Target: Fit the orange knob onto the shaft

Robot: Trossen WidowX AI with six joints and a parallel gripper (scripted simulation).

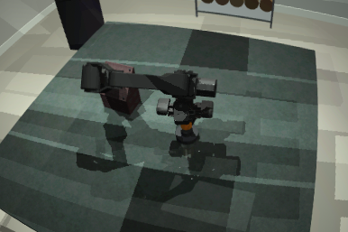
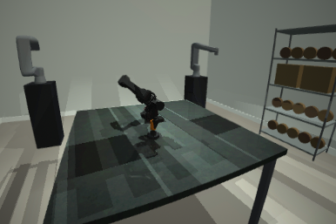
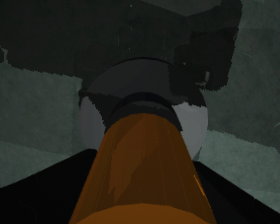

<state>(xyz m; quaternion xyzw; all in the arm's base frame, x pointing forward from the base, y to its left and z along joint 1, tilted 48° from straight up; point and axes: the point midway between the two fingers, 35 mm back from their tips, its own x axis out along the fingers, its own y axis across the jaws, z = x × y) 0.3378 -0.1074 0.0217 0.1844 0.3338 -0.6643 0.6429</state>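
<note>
My gripper tip is now 20 mm below the orange knob. Round my gripper tip: round pedestal: 40 mm below.
</note>
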